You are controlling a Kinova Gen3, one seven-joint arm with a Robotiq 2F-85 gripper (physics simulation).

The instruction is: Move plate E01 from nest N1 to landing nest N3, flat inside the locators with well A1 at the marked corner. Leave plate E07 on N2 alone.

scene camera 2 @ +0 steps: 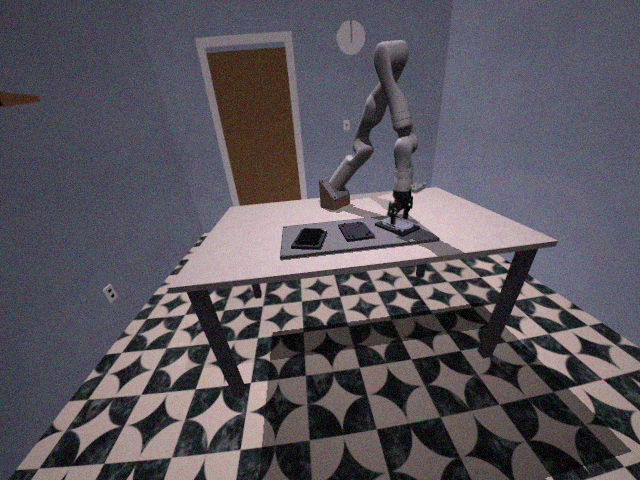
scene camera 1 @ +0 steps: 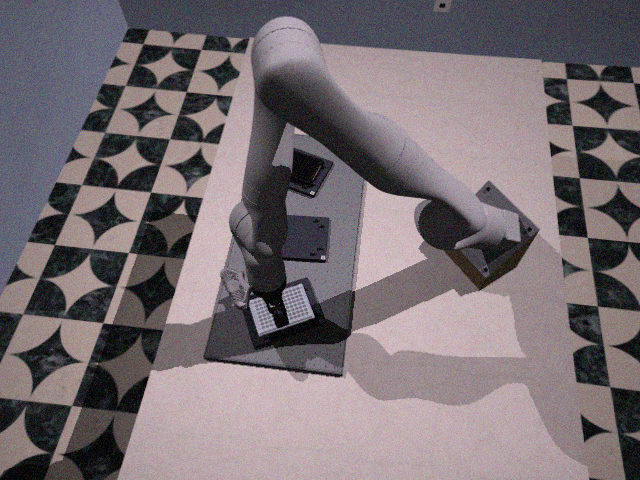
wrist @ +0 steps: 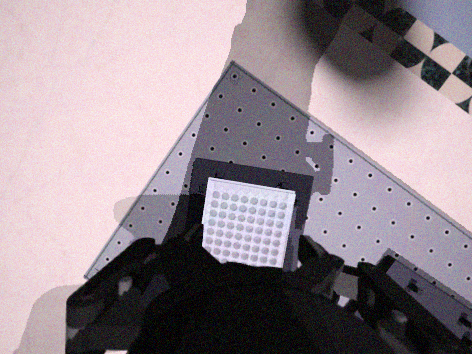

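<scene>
A white well plate (scene camera 1: 299, 304) (scene camera 2: 406, 226) (wrist: 245, 215) lies on a dark nest (scene camera 1: 306, 282) (wrist: 250, 170) at one end of the board. My gripper (scene camera 1: 277, 310) (scene camera 2: 399, 219) (wrist: 250, 239) is open, pointing down at this plate, with a finger beside each of two opposite plate edges and nothing gripped. The fingertip height against the plate is hard to tell. The middle nest (scene camera 1: 310, 237) (scene camera 2: 356, 230) (wrist: 430, 295) holds no plate and has a small white corner mark. A black plate (scene camera 1: 308, 165) (scene camera 2: 310, 237) lies on the nest at the other end. Plate and nest labels are not readable.
The nests stand on a grey perforated board (scene camera 1: 343, 206) (scene camera 2: 287, 243) (wrist: 385, 200) on the pale table (scene camera 1: 413, 444) (scene camera 2: 248, 222) (wrist: 100, 75). The arm's wooden base block (scene camera 1: 465, 268) (scene camera 2: 334, 201) stands off the board's long side. The arm hides parts of the nests in scene camera 1.
</scene>
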